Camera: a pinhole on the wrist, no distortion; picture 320 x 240 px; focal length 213.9 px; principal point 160.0 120.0 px. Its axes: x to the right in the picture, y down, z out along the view. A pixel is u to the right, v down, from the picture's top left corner.
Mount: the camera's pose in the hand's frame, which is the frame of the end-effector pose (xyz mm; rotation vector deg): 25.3 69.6 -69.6 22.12 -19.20 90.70
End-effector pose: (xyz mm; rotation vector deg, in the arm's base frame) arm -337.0 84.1 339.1 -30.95 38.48 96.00
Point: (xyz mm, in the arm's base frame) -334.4 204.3 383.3
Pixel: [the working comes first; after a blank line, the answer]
In the camera's frame: 6.1 -22.0 203.1

166 97
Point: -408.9 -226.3 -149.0
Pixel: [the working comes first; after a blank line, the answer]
In the camera's frame: -245.4 -105.8 -432.5

behind the camera
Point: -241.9 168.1 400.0
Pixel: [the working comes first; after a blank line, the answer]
In the camera's frame: -71.9 37.2 226.5

92 155
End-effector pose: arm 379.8 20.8 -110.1 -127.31 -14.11 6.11
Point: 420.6 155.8 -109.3
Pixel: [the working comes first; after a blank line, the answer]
In the camera's frame: -58.2 -32.8 215.2

102 87
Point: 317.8 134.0 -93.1
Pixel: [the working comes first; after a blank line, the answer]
In the camera's frame: -71.7 72.4 208.2

86 194
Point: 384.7 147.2 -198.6
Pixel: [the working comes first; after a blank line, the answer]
In the camera's frame: 30.2 2.7 231.2

188 122
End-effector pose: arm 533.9 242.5 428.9 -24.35 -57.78 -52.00
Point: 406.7 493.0 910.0
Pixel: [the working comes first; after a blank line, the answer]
In the camera's frame: 246.8 -237.4 494.3

267 17
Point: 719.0 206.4 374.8
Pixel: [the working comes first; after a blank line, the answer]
In the camera's frame: 13.7 9.8 -97.9

behind the camera
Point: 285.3 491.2 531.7
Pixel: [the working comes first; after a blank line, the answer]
In the camera's frame: 84.4 119.2 428.2

202 180
